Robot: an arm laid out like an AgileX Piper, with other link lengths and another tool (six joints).
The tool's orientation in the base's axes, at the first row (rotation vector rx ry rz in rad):
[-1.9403, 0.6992, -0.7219]
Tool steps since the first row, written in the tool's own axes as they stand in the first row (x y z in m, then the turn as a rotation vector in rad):
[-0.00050, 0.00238, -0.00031, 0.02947, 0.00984, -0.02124]
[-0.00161, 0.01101, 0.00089, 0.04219, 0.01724, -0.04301]
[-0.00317, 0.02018, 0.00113, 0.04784, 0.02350, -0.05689]
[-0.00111, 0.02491, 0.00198, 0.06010, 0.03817, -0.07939]
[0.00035, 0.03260, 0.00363, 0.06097, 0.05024, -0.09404]
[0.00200, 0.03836, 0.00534, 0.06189, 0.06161, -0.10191]
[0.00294, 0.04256, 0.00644, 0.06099, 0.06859, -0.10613]
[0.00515, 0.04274, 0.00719, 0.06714, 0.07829, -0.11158]
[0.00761, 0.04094, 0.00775, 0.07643, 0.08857, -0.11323]
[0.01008, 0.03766, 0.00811, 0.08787, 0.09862, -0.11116]
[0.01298, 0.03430, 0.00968, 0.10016, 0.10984, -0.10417]
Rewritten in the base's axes. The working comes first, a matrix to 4 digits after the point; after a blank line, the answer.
The tool's axes in the first row as the columns of a matrix, in the base's axes (used below as rounded here):
[0.6665, -0.1779, 0.7239]
[-0.7179, -0.4150, 0.5590]
[0.2010, -0.8922, -0.4044]

[-0.00098, -0.00080, -0.00210, 0.00252, -0.03711, 0.00573]
[-0.00239, -0.00292, -0.01051, -0.00608, -0.06149, 0.01049]
[-0.00488, -0.00547, -0.01910, -0.01348, -0.07590, 0.01166]
[-0.00374, -0.00843, -0.02325, -0.02420, -0.10337, 0.01013]
[-0.00294, -0.01175, -0.03048, -0.03638, -0.11719, 0.00546]
[-0.00163, -0.01437, -0.03598, -0.04348, -0.12697, -0.00132]
[-0.00095, -0.01617, -0.03999, -0.04838, -0.13158, -0.00602]
[0.00103, -0.01742, -0.04001, -0.04995, -0.14306, -0.01123]
[0.00340, -0.01812, -0.03813, -0.04678, -0.15492, -0.01787]
[0.00589, -0.01833, -0.03485, -0.03945, -0.16615, -0.02537]
[0.00956, -0.01814, -0.03191, -0.02819, -0.17572, -0.03574]

